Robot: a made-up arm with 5 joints.
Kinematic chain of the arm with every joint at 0, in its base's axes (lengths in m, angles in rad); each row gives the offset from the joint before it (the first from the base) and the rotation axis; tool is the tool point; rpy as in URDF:
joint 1: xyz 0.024 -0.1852 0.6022 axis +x
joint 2: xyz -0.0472 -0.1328 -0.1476 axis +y
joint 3: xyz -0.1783 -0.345 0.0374 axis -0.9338 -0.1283 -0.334
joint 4: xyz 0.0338 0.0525 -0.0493 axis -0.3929 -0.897 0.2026
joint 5: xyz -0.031 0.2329 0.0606 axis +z
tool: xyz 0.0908 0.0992 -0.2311 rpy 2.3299 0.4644 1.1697
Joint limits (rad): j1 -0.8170..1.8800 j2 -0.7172..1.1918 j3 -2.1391..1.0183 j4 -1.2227..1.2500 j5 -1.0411..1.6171
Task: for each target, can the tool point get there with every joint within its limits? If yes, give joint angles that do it. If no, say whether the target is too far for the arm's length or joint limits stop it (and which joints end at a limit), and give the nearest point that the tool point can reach.
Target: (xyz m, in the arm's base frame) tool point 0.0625 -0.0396 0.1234
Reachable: yes | joints 0.7050 -0.4717 0.7094 -0.6334 0.6348
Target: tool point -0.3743 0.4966 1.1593
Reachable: no: joint limits stop it (at a limit: joint 1, joint 2) | nearest point -0.2116 0.2223 0.6692 | short by 0.585 m
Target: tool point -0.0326 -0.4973 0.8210
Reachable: yes | joints 0.5316 0.9381 -1.2483 0.1468 1.3194
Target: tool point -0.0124 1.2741 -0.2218
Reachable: no: too far | nearest point -0.0192 0.5017 0.1324 | short by 0.850 m
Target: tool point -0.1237 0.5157 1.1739
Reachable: no: joint limits stop it (at a limit: joint 1, joint 2) | nearest point -0.1048 0.2590 0.6693 | short by 0.566 m
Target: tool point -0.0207 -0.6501 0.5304
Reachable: yes | joints 1.1792 0.8321 -1.7156 0.5113 1.3781
